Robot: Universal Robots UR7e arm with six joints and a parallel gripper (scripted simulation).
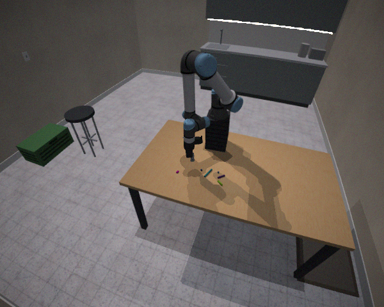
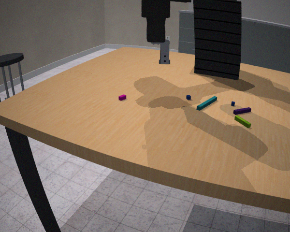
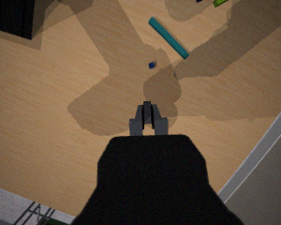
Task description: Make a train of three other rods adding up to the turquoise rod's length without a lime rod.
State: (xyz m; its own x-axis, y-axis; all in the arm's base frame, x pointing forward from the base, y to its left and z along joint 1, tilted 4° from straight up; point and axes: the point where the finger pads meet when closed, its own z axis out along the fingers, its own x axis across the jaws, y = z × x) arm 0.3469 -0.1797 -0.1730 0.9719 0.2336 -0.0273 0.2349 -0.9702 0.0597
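My gripper is now 2 cm short of the turquoise rod, 13 cm to the right of it and 11 cm above it. Also, from my hand: grey rod 1 cm below; purple rod 5 cm ahead, 23 cm to the left, 11 cm below; magenta rod 4 cm ahead, 11 cm to the right, 11 cm below.
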